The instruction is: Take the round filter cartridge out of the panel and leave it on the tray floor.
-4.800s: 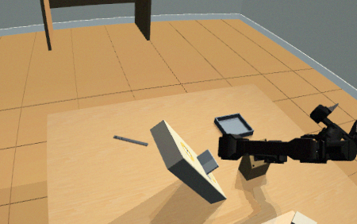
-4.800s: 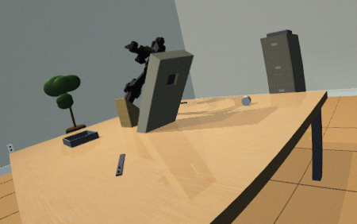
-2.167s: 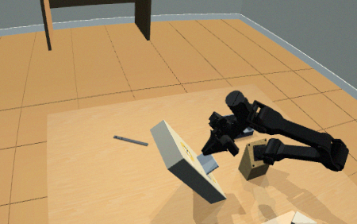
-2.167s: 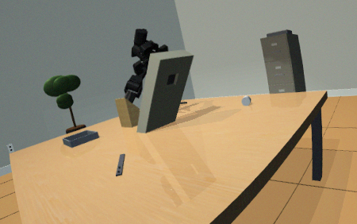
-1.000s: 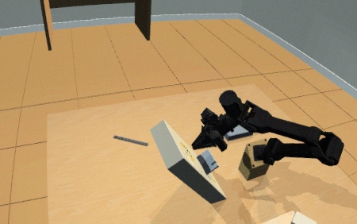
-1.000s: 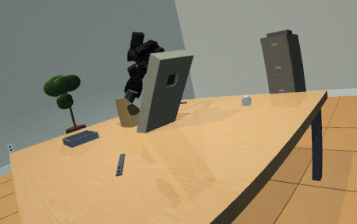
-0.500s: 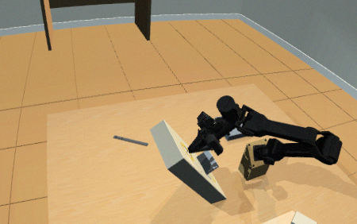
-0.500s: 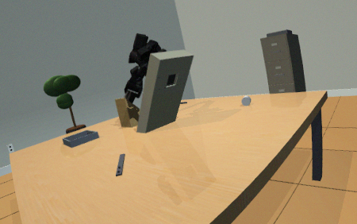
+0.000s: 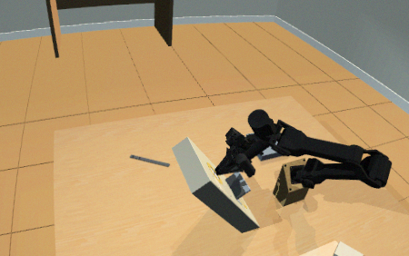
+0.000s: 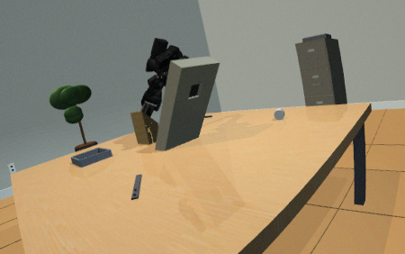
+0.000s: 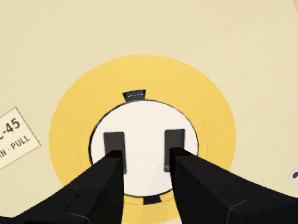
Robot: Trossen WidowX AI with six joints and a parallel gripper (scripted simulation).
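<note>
The round filter cartridge lies 20 mm ahead of my gripper tip and 10 mm below it. Round my gripper tip: service panel 30 mm behind, 90 mm below; then blue tray 380 mm behind, 310 mm to the right, 220 mm below.
</note>
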